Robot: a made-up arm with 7 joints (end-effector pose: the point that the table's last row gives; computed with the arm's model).
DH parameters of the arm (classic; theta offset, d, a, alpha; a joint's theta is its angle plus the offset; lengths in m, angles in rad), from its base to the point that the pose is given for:
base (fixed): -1.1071 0 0.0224 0
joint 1: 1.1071 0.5 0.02 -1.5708
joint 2: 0 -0.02 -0.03 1.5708
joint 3: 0 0.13 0.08 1.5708
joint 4: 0 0 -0.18 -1.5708
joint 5: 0 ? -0.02 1.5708
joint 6: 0 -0.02 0.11 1.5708
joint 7: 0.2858 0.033 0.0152 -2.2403
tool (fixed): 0.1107 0.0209 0 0
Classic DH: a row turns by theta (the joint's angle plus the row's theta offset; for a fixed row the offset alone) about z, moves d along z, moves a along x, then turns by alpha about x.
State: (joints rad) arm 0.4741 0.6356 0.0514 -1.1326 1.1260 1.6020 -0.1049
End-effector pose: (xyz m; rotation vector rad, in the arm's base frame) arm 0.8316 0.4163 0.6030 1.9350 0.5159 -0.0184
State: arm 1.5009 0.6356 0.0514 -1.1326 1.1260 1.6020 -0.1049
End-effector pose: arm 0.0619 0.9088 0.6030 1.4736 1.4403 0.6314
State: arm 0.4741 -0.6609 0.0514 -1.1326 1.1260 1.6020 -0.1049
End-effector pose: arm 0.1530 0.0681 1.4040 2.1044 -0.3008 1.2887
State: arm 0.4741 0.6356 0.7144 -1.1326 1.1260 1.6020 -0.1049
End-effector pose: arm 0.5168 0.7320 0.7033 2.0814 1.2085 0.2572
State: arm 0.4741 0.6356 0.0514 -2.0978 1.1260 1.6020 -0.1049
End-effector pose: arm 0.5444 0.2769 -0.0611 1.3844 0.9822 -0.8832
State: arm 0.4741 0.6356 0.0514 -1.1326 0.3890 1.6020 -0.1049
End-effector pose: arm 0.8306 0.4186 0.6043 1.2484 0.3495 0.2314
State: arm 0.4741 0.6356 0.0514 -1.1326 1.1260 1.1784 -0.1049
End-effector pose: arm 0.7911 0.4447 0.5871 1.7981 0.9972 0.0415
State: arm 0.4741 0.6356 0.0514 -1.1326 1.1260 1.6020 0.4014
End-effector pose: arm 0.8225 0.4099 0.6018 1.7312 0.5409 -0.5735
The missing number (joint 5, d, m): 0.65
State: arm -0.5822 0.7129 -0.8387 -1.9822 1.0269 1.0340 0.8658
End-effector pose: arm 0.0319 -0.7444 0.1316 -0.9809 -0.3311 2.8248
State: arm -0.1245 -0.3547 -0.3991 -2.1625 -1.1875 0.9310 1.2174
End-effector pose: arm 0.6395 -0.4606 0.5970 -0.9432 -0.4782 -1.4581
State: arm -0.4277 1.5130 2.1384 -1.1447 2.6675 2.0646 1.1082
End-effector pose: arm 0.7619 0.2788 0.9185 0.0723 -2.0498 0.5151
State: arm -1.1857 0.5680 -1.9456 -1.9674 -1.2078 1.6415 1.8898
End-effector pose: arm -0.8196 -0.0844 0.6713 2.2383 -0.7687 1.3862
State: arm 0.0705 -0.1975 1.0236 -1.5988 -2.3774 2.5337 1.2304
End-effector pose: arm 0.2690 0.6956 0.7872 0.0914 -1.6871 1.8890
